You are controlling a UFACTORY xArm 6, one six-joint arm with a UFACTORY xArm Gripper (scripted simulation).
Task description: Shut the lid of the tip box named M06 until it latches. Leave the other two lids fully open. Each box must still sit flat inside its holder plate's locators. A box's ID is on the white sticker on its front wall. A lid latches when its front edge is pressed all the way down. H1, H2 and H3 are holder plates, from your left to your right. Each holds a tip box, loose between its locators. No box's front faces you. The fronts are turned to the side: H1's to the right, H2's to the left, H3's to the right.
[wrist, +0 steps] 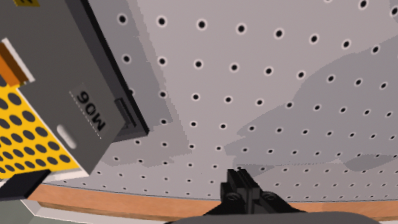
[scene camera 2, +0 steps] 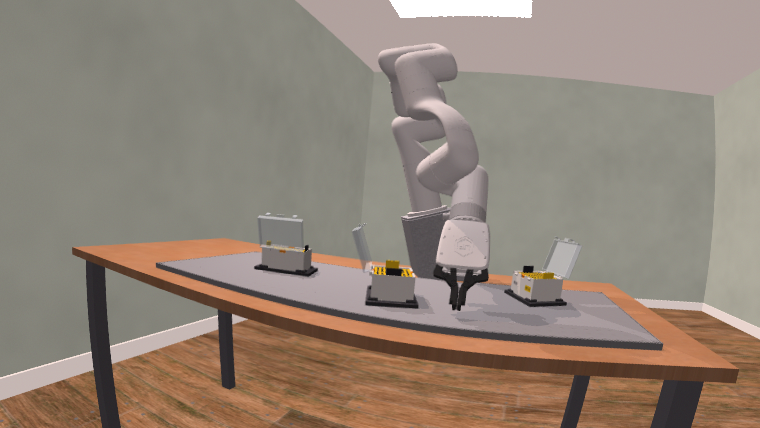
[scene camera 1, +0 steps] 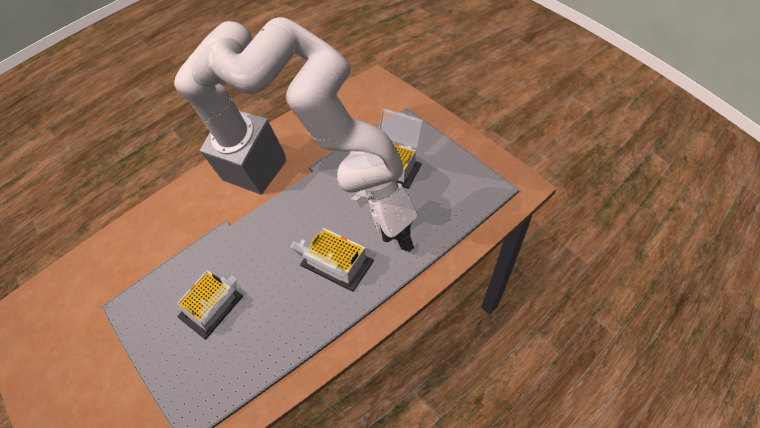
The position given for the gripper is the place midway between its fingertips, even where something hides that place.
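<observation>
Gripper (scene camera 1: pixel 408 249), (wrist: pixel 235 184), visible. Tip box (scene camera 2: pixel 541 289), visible. Tip box (scene camera 2: pixel 384 287), visible.
</observation>
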